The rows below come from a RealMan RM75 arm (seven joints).
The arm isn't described. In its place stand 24 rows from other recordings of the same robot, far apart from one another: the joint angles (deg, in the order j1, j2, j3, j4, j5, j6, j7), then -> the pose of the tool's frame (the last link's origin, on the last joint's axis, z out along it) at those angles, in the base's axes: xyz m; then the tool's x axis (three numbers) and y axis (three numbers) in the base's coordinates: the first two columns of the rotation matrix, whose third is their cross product.
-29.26 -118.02 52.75 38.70 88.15 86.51 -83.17 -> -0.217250, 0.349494, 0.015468, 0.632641, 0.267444, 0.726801, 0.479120, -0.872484, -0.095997
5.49 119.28 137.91 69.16 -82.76 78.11 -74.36 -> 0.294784, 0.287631, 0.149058, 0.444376, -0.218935, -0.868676, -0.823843, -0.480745, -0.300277
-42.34 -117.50 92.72 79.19 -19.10 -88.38 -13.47 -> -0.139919, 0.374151, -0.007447, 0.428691, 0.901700, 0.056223, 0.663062, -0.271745, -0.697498
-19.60 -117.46 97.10 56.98 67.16 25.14 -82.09 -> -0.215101, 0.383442, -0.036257, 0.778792, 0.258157, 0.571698, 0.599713, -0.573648, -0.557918
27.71 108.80 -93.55 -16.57 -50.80 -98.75 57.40 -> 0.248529, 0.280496, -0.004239, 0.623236, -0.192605, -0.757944, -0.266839, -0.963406, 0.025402
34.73 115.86 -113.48 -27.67 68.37 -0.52 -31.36 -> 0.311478, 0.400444, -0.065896, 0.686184, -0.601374, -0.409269, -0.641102, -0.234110, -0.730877
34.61 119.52 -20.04 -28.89 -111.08 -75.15 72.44 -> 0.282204, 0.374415, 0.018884, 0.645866, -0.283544, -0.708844, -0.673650, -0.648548, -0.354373
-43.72 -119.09 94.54 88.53 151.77 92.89 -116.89 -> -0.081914, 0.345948, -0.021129, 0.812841, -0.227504, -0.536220, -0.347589, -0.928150, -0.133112
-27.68 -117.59 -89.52 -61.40 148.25 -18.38 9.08 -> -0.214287, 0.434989, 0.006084, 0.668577, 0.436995, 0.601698, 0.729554, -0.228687, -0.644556
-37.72 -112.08 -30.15 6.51 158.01 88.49 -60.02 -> -0.272806, 0.338740, -0.003022, 0.553493, 0.294358, 0.779101, 0.612820, -0.777426, -0.141637
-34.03 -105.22 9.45 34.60 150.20 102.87 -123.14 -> -0.336240, 0.310244, 0.106355, 0.184299, 0.923029, 0.337715, 0.971630, -0.222914, 0.079019
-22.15 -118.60 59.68 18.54 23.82 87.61 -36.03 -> -0.287718, 0.329109, 0.081669, 0.391554, -0.447538, 0.803987, 0.755791, -0.341956, -0.558431
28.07 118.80 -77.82 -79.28 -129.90 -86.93 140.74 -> 0.169693, 0.334836, -0.004113, 0.787005, -0.616854, -0.010711, -0.604234, -0.767164, -0.215314
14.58 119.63 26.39 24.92 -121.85 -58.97 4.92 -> 0.311130, 0.260066, -0.098678, 0.630461, -0.199029, -0.750271, -0.767597, -0.303545, -0.564496
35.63 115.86 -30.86 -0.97 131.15 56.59 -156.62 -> 0.336559, 0.389814, 0.026357, 0.646193, -0.053227, -0.761315, -0.762597, -0.083825, -0.641420
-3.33 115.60 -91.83 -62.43 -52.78 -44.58 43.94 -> 0.290603, 0.286247, 0.009451, 0.896444, -0.003770, -0.443141, -0.367675, -0.564558, -0.738979
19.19 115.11 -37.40 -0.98 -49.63 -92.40 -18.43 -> 0.348141, 0.275536, 0.055247, 0.928211, 0.358121, -0.100864, -0.118754, 0.028257, -0.992522
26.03 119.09 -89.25 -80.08 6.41 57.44 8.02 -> 0.213546, 0.396510, 0.025358, 0.591380, -0.721666, -0.359816, -0.623092, -0.125699, -0.771982
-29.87 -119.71 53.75 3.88 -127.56 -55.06 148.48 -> -0.335419, 0.341622, -0.047090, 0.703016, 0.259525, 0.662129, 0.705333, -0.373518, -0.602486
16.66 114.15 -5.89 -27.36 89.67 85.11 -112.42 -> 0.386563, 0.275513, 0.133462, 0.445721, 0.024883, -0.894826, -0.861435, -0.259918, -0.436316
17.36 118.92 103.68 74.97 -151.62 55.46 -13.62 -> 0.285972, 0.362558, 0.036141, 0.447350, -0.791222, -0.416947, -0.779002, -0.115696, -0.616254
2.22 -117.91 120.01 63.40 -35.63 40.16 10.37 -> -0.251837, 0.294602, -0.014838, 0.642857, -0.042893, 0.764785, 0.753773, -0.142156, -0.641574
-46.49 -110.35 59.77 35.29 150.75 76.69 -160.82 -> -0.279208, 0.395239, 0.021626, 0.162938, 0.985422, 0.048937, 0.878361, -0.122288, -0.462090
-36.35 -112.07 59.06 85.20 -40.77 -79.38 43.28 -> -0.153429, 0.413373, 0.131309, 0.875176, 0.439728, 0.201758, 0.456531, -0.612559, -0.645253
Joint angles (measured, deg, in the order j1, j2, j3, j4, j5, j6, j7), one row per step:
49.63 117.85 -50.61 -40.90 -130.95 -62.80 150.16
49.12 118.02 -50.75 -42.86 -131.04 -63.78 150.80
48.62 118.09 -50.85 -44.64 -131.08 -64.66 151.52
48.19 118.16 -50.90 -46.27 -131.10 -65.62 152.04
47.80 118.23 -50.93 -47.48 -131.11 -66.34 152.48
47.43 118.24 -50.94 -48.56 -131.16 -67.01 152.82
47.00 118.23 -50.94 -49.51 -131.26 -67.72 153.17
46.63 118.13 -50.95 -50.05 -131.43 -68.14 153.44
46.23 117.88 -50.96 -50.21 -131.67 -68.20 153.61
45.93 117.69 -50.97 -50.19 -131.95 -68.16 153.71
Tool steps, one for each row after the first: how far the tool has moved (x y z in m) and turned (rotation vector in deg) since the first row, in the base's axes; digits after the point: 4 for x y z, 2 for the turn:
-0.0028 -0.0007 0.0041 0.21 0.12 0.43
-0.0048 -0.0013 0.0085 0.49 0.29 0.65
-0.0070 -0.0022 0.0124 0.61 0.43 1.00
-0.0081 -0.0032 0.0152 0.68 0.56 1.14
-0.0087 -0.0041 0.0180 0.76 0.59 1.27
-0.0082 -0.0055 0.0206 0.72 0.58 1.24
-0.0065 -0.0065 0.0227 0.73 0.42 1.03
-0.0027 -0.0070 0.0250 0.92 0.06 0.57
0.0008 -0.0075 0.0264 1.04 -0.30 0.14

